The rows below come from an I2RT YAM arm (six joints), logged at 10 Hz.
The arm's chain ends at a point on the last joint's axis. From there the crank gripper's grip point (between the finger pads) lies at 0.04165 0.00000 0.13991 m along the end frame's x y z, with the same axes.
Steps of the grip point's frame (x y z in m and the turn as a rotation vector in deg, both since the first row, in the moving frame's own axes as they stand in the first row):
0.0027, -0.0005, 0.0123, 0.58, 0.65, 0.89
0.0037, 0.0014, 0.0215, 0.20, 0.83, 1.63
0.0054, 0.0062, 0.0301, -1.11, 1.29, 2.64
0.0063, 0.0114, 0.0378, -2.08, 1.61, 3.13
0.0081, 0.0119, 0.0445, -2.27, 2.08, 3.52
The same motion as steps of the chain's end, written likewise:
0.0011, 0.0003, 0.0128, 0.58, 0.65, 0.89
0.0017, 0.0007, 0.0221, 0.20, 0.83, 1.63
0.0024, 0.0015, 0.0311, -1.11, 1.29, 2.64
0.0026, 0.0040, 0.0392, -2.08, 1.61, 3.13
0.0033, 0.0037, 0.0463, -2.27, 2.08, 3.52

